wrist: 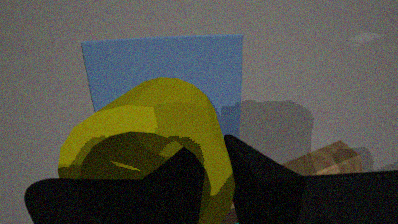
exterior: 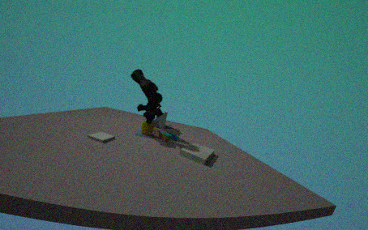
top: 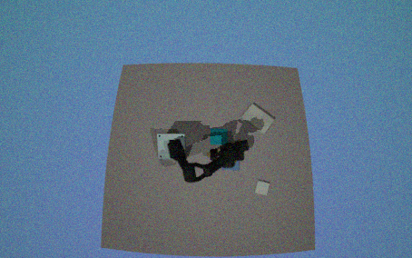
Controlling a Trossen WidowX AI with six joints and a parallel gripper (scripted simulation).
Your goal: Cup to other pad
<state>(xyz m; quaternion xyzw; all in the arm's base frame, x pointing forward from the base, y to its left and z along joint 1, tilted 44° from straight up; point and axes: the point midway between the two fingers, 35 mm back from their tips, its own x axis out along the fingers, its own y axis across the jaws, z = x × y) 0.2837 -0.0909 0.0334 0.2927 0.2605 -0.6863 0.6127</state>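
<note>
The teal pad lies 16 cm to the left of my gripper tip, 5 cm below it and 3 cm behind it. From my gripper tip the other things lie so: yellow cup 2 cm ahead; small pale block 20 cm ahead, 19 cm to the right, 3 cm below; large pale block 26 cm to the left, 23 cm ahead, 3 cm below.
</note>
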